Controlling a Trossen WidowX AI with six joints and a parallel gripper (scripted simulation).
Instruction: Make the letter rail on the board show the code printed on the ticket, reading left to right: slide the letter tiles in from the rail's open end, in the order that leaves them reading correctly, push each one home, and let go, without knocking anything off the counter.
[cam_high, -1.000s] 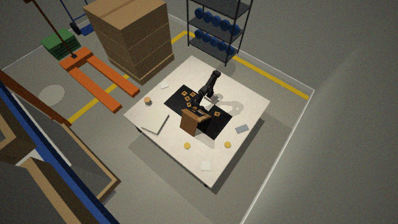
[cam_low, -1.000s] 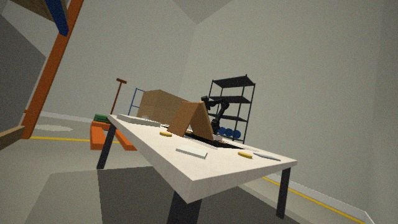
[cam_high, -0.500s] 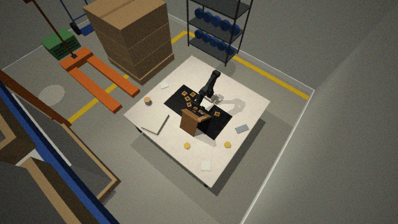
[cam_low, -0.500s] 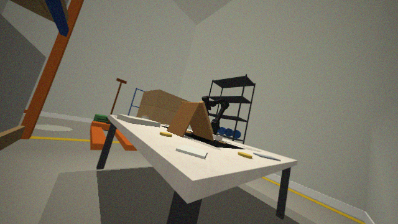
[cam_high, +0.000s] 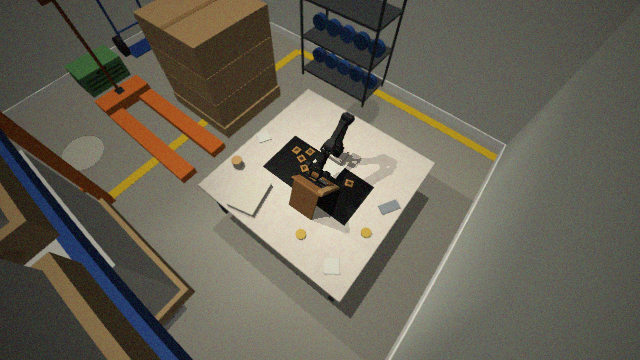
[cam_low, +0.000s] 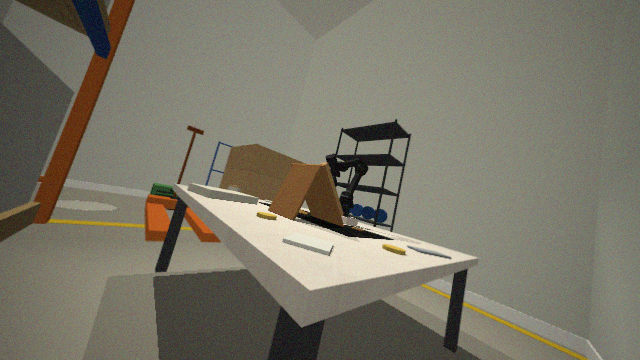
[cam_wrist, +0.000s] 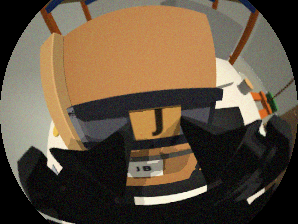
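Now: gripper tip 7 cm past the white ticket, 4 cm to the right of it and 8 cm above it. From my gripper tip the other things lie so: black mat (15 cm behind, 3 cm to the right, 16 cm below); grey card (20 cm behind, 54 cm to the left, 16 cm below).
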